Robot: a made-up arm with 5 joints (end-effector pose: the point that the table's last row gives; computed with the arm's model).
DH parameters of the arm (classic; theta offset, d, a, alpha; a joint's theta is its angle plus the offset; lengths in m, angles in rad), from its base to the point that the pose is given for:
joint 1: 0 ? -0.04 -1.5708
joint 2: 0 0.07 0.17 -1.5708
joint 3: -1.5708 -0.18 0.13 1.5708
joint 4: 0 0.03 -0.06 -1.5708
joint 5: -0.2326 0 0.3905 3.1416
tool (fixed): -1.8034 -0.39 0 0
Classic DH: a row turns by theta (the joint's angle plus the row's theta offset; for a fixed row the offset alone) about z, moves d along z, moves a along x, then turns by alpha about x.
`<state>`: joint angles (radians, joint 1 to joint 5).
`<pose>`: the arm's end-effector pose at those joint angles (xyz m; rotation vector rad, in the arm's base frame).
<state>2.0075 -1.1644 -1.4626 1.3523 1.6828</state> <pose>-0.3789 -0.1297 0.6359 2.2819 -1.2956 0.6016</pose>
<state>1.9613 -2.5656 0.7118 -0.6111 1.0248</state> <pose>-0.0491 -0.6918 0.5670 2.7744 0.9962 0.6860</pose>
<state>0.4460 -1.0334 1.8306 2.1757 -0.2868</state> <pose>-0.3828 0.2339 0.1635 -0.7044 0.9701 -0.7292</pose>
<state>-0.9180 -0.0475 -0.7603 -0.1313 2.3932</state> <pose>0.4174 -0.2084 -0.0514 0.0986 0.0980 -2.5457</pose>
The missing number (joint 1, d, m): 0.17
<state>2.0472 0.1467 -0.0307 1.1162 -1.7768</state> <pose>0.3286 -0.0672 0.4091 1.3838 0.0457 -2.0390</pose>
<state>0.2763 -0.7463 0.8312 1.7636 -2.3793</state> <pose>-0.5721 -0.0387 0.5659 -0.4838 1.2056 1.1784</pose>
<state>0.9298 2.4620 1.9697 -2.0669 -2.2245</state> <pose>-0.4718 -0.5079 -0.4147 -0.4137 0.3955 1.8028</pose>
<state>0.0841 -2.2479 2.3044 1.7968 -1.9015</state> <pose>-0.6584 0.4108 0.0490 0.6187 -0.5185 0.7151</pose>
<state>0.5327 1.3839 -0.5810 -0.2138 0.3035</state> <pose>-0.4275 0.3466 0.2689 -0.0410 1.5257 0.5245</pose>
